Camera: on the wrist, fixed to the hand. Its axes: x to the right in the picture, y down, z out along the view.
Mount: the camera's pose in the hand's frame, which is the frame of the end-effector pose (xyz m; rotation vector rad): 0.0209 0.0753 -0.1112 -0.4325 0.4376 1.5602
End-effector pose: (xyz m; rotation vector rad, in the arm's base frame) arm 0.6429 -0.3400 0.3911 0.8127 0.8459 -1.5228
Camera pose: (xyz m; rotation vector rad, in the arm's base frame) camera 0.7197 -0.2604 0.3121 1.0561 0.5032 0.2089
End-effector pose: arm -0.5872 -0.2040 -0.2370 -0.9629 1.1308 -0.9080
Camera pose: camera -0.6849 -0.2157 -0.3308 0.0350 1.9729 0.4596
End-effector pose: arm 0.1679 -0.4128 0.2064 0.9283 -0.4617 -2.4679
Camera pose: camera 0.2525 -0.5031 0.1501 0.5004 -0.2695 -0.8510
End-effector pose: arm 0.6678 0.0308 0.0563 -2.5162 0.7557 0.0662
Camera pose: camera 0.6350 -0.0875 0.1147 1.4372 -2.6079 -0.1964
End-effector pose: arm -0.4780 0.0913 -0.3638 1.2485 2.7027 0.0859
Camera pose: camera -0.4538 0.1579 -0.2478 -2.6740 -0.9860 -0.9989
